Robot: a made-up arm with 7 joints. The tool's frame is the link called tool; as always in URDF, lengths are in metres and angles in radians. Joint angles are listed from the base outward. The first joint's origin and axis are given. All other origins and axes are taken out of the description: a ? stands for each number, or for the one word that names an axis. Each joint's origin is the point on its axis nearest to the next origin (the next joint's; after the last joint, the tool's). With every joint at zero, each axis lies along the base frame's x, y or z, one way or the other. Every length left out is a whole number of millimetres.
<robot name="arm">
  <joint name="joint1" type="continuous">
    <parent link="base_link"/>
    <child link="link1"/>
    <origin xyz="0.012 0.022 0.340" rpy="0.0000 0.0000 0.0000"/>
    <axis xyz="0 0 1"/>
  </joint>
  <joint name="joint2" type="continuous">
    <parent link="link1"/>
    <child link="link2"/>
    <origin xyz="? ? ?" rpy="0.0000 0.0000 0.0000"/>
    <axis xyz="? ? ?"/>
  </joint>
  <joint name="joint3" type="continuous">
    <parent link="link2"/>
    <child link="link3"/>
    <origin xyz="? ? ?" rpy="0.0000 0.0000 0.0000"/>
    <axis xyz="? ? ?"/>
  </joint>
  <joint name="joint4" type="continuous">
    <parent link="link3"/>
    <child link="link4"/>
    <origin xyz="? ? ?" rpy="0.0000 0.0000 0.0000"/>
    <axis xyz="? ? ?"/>
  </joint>
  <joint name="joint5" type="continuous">
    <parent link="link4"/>
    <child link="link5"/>
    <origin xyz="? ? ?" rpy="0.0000 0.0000 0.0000"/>
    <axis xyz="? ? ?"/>
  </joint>
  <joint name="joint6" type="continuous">
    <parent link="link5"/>
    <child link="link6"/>
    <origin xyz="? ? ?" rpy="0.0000 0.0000 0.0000"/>
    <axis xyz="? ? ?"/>
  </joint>
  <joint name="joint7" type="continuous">
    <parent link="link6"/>
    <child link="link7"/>
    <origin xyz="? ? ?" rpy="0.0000 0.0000 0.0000"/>
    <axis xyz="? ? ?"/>
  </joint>
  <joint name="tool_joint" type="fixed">
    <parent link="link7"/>
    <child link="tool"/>
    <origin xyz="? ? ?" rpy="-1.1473 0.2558 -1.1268"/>
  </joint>
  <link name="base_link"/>
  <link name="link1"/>
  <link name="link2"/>
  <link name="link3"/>
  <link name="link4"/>
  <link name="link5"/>
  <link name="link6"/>
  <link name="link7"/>
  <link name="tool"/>
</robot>
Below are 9 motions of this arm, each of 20 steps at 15 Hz.
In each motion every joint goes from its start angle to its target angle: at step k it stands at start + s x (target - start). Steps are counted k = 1, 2, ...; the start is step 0. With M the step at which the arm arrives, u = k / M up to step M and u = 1 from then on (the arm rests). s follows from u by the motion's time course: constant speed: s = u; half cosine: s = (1 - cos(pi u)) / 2; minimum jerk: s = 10 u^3 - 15 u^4 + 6 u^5.
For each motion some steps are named. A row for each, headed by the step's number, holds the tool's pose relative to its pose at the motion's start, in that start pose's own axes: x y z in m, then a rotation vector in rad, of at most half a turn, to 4 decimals.
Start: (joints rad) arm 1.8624 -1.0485 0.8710 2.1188 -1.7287 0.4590 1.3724
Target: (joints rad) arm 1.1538 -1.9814 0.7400 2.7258 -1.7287 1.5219 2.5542
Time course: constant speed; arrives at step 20
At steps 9, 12, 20:
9: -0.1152 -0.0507 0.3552 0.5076 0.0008 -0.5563
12: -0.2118 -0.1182 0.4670 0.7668 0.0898 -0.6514
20: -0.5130 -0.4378 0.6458 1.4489 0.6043 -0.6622

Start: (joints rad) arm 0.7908 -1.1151 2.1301 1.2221 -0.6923 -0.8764 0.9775
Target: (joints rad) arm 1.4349 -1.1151 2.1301 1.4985 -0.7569 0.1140 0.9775
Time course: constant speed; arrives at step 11
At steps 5, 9, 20:
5: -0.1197 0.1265 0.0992 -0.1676 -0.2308 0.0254
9: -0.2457 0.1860 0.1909 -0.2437 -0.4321 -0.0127
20: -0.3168 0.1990 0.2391 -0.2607 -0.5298 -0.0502

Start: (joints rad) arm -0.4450 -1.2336 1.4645 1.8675 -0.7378 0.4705 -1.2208
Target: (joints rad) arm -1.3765 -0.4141 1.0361 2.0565 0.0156 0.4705 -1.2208
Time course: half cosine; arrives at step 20
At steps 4, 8, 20:
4: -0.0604 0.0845 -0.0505 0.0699 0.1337 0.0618
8: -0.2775 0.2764 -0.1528 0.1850 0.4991 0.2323
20: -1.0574 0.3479 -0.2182 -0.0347 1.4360 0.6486

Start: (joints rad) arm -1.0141 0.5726 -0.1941 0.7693 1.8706 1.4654 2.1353
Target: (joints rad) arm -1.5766 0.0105 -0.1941 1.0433 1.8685 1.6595 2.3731
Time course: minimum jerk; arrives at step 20
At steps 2, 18, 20:
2: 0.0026 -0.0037 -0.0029 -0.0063 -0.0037 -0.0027
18: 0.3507 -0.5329 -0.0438 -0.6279 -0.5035 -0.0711
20: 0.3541 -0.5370 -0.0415 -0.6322 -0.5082 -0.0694

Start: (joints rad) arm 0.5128 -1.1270 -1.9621 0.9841 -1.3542 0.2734 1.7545
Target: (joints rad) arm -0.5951 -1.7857 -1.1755 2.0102 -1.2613 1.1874 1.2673
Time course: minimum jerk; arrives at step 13
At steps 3, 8, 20:
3: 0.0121 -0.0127 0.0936 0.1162 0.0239 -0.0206
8: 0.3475 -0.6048 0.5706 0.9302 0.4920 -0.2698
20: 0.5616 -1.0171 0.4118 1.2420 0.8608 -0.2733

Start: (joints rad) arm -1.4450 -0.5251 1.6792 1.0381 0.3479 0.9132 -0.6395
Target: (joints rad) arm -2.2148 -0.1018 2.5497 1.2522 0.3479 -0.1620 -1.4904
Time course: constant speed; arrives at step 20
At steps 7, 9, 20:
7: 0.0489 -0.0202 0.0469 0.1955 -0.4206 -0.0867
9: 0.0605 -0.0392 0.0618 0.2507 -0.5349 -0.1463
20: 0.0900 -0.2532 0.1143 0.4177 -1.0445 -0.7681

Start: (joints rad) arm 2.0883 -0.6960 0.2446 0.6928 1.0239 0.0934 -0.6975
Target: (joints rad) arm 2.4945 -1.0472 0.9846 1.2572 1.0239 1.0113 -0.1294
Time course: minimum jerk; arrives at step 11
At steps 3, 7, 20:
3: -0.0978 0.0101 0.0593 0.0558 0.0302 0.1979
7: -0.5777 -0.2510 0.2171 -0.0021 0.0208 1.1214
20: -0.7050 -0.4771 0.1917 -0.1593 -0.1086 1.4339

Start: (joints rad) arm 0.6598 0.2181 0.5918 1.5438 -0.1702 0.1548 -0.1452
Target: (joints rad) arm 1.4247 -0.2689 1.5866 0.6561 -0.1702 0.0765 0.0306
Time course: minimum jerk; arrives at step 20
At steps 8, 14, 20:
8: -0.4321 0.0057 0.1427 0.1467 -0.0715 0.5475
14: -0.9475 -0.4173 0.0699 0.2079 -0.4946 1.3597
20: -0.9932 -0.5692 -0.0381 0.1985 -0.7155 1.5507

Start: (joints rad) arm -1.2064 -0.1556 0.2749 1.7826 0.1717 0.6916 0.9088
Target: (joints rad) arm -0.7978 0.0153 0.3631 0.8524 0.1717 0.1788 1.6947
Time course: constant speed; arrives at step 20
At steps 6, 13, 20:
6: 0.0495 0.0490 -0.1861 -0.1496 0.2300 -0.1306
13: 0.0998 0.0223 -0.4181 -0.3172 0.4232 -0.3309
20: 0.1550 -0.0912 -0.6226 -0.4591 0.5291 -0.5671

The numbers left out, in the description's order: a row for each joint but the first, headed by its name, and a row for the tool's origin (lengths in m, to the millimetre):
joint2: xyz -0.022 0.008 0.000, axis 0 1 0
joint3: xyz 0.027 0.000 0.377, axis 0 0 1
joint4: xyz 0.055 0.034 0.000, axis 0 -1 0
joint5: xyz 0.122 0.000 -0.473, axis 0 0 -1
joint6: xyz -0.017 0.018 0.000, axis 0 1 0
joint7: xyz 0.087 0.000 -0.140, axis 0 0 -1
tool: xyz -0.021 0.030 0.000

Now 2 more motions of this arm.
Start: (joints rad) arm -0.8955 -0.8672 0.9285 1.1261 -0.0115 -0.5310 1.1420
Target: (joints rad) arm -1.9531 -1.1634 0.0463 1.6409 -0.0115 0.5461 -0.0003
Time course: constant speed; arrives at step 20
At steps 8, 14, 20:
8: 0.2633 0.0524 0.1530 -0.2429 -0.9529 -0.3733
14: 0.3088 0.0402 0.3205 -0.5275 -1.5495 -0.7119
20: 0.2215 0.0351 0.4218 -0.8571 -2.0015 -1.1220

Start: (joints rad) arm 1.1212 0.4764 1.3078 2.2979 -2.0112 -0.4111 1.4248
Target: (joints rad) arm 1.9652 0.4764 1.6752 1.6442 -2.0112 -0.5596 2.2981
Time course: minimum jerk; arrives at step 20
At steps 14, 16, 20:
14: -0.5610 0.1490 0.3410 0.4147 1.5334 0.7839
16: -0.6082 0.1182 0.4100 0.3934 1.6956 0.9328
20: -0.6304 0.0967 0.4478 0.3729 1.7786 1.0200

